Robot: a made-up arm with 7 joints.
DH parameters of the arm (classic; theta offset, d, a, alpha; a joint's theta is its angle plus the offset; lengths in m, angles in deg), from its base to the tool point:
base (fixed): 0 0 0 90
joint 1: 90 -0.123 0 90
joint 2: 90 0 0 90
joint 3: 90 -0.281 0 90
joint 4: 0 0 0 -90
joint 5: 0 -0.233 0 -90
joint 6: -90 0 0 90
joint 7: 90 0 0 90
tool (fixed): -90 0 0 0
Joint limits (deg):
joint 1: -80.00..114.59
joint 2: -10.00..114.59
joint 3: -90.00..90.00
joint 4: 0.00..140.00
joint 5: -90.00..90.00
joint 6: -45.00..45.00
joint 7: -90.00..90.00
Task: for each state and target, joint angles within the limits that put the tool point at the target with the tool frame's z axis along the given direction. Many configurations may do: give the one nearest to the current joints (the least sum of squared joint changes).
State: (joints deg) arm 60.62 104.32 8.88 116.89 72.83 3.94 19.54
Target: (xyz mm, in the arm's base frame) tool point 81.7 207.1 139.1 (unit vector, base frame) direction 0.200 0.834 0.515
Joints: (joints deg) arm 33.65 109.47 14.84 139.89 90.00 -13.41 65.89
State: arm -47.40 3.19 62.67 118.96 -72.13 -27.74 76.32
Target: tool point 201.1 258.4 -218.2 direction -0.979 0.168 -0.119
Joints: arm 9.77 -6.16 45.04 101.84 -44.53 -38.22 45.03
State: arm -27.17 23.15 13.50 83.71 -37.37 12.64 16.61
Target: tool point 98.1 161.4 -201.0 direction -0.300 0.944 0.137
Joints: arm -25.46 35.70 -15.98 128.63 -21.92 -23.96 33.90
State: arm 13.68 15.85 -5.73 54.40 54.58 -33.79 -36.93
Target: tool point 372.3 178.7 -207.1 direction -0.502 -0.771 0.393
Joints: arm 30.72 7.74 1.50 66.91 62.28 -34.88 -52.43
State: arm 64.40 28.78 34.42 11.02 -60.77 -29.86 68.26
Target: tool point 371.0 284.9 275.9 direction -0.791 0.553 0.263
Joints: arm 110.05 16.61 12.16 35.41 -53.76 -29.86 90.00
